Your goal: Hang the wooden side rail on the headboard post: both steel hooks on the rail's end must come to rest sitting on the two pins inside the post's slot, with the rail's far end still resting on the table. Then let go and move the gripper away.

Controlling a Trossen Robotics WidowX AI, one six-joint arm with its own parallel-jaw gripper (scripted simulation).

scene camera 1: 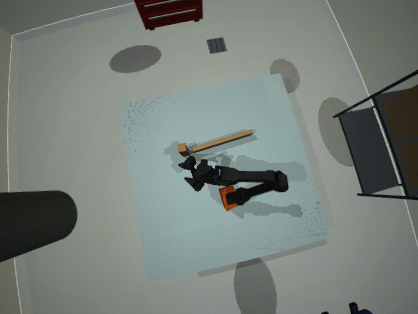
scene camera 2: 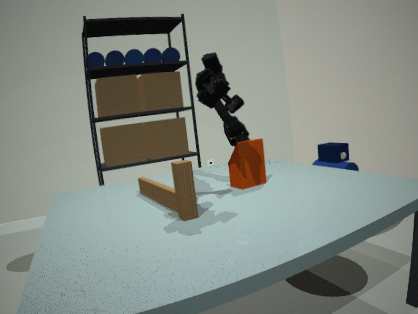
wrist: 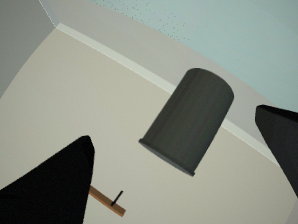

Note:
My gripper is open, with nothing in its grasp. Also in view: a wooden side rail and a wooden headboard post.
My gripper is seen too in the wrist view.

